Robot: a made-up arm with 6 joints. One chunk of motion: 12 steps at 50 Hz.
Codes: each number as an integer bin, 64 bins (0 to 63) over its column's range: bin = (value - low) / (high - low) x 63, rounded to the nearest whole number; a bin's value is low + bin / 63 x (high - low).
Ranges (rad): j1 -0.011..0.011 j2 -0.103..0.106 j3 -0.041..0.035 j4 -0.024..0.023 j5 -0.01..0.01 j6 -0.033..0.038
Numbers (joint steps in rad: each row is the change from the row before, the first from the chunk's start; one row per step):
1: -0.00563 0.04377 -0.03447 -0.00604 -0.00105 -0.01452
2: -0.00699 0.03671 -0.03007 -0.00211 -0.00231 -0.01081
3: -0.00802 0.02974 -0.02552 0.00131 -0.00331 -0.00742
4: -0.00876 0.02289 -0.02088 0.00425 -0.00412 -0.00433
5: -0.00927 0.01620 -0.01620 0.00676 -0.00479 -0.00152
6: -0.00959 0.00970 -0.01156 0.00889 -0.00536 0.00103
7: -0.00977 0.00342 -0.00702 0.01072 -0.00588 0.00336
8: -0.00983 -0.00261 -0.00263 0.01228 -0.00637 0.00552
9: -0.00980 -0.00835 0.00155 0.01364 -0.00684 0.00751
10: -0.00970 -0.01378 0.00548 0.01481 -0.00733 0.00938
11: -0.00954 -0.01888 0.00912 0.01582 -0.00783 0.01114
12: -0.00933 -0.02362 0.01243 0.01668 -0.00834 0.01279
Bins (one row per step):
1: 15 44 5 24 28 16
2: 11 42 9 29 24 20
3: 9 40 13 34 21 23
4: 6 38 17 38 19 25
5: 5 36 21 41 16 28
6: 4 34 24 44 15 30
7: 4 32 28 47 13 32
8: 3 30 32 49 11 34
9: 3 29 35 50 10 36
10: 4 27 39 52 8 38
11: 4 25 42 53 7 39
12: 5 24 44 55 5 41

